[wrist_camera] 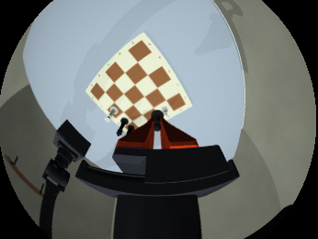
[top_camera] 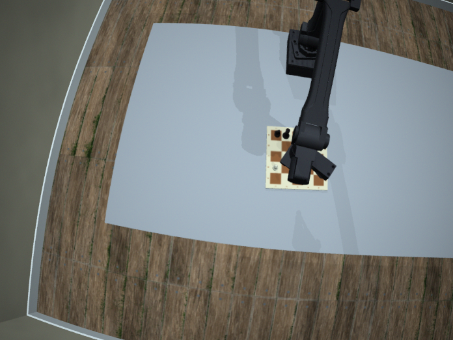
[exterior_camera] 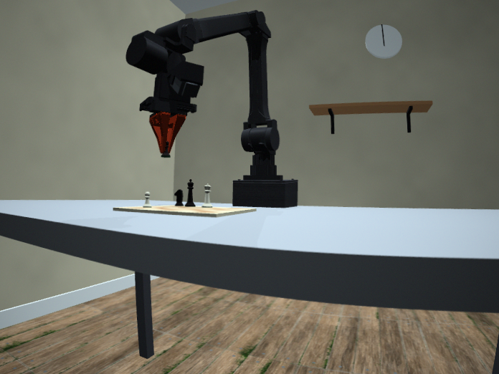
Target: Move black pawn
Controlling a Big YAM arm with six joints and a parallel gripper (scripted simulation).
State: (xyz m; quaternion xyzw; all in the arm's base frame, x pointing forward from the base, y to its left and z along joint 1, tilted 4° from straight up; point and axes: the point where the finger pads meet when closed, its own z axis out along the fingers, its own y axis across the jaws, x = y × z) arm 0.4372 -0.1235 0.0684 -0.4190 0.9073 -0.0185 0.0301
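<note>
Now: hand 120 mm above the chessboard, 40 mm to the right of it and 40 mm past it. From my hand the other things lie so: white pawn 100 mm below, 50 mm to the right, 10 mm behind; then tall white piece 120 mm behind, 90 mm below, 50 mm to the left; then black pawn right at my hand.
</note>
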